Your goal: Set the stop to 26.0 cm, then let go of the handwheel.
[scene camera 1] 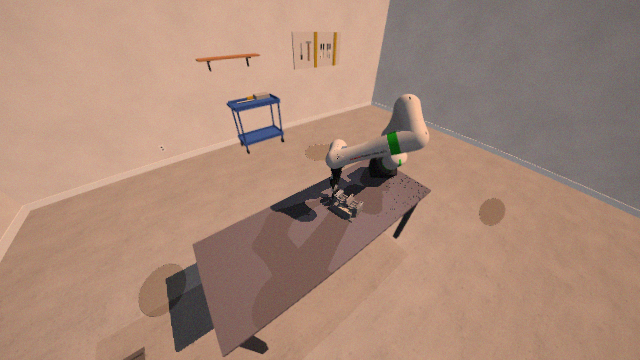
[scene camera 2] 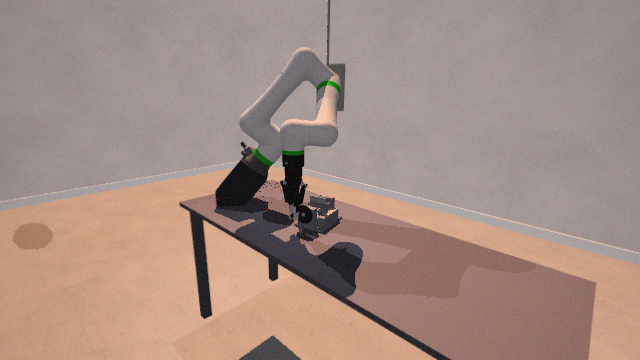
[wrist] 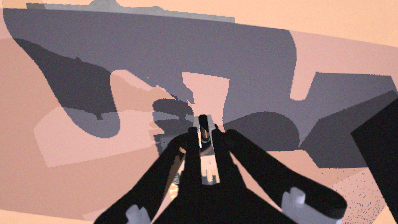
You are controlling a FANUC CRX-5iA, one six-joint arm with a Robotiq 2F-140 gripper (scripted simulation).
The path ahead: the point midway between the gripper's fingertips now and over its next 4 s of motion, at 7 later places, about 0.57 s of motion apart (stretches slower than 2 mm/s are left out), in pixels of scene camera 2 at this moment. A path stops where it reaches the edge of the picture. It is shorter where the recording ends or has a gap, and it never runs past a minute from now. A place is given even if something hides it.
My gripper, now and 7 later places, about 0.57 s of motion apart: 293,218; 294,219; 294,221; 295,222; 297,225; 299,226; 301,226; 304,225
